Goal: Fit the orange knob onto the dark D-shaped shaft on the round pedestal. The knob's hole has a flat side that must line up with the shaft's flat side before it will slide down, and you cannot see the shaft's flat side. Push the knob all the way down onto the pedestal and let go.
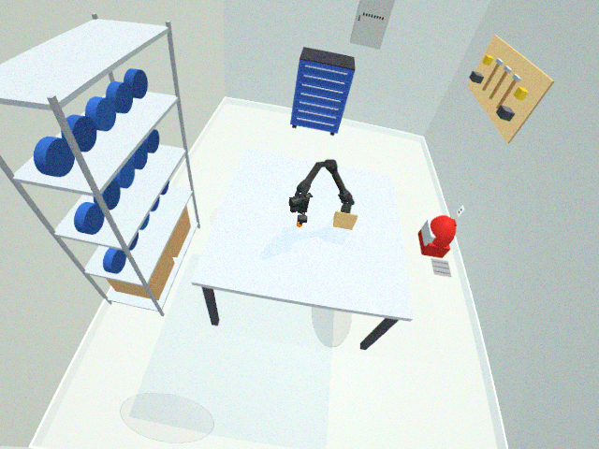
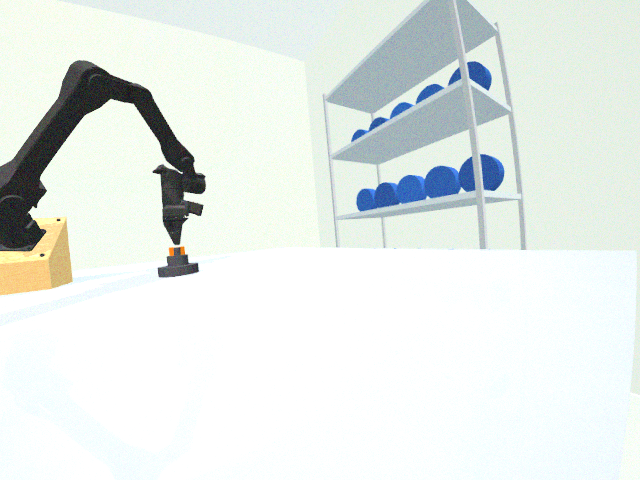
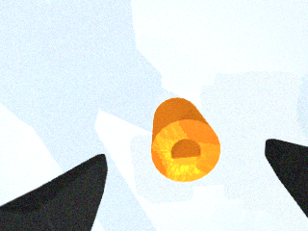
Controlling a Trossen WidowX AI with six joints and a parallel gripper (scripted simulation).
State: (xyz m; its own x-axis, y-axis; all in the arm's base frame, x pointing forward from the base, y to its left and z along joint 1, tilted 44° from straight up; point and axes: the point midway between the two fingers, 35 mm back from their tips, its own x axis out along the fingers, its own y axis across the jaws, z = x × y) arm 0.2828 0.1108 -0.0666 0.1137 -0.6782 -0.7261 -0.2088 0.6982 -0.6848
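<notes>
Right now the orange knob is 40 mm below my gripper tip. Round my gripper tip: round pedestal (30 mm ahead, 170 mm to the right, 30 mm below).
</notes>
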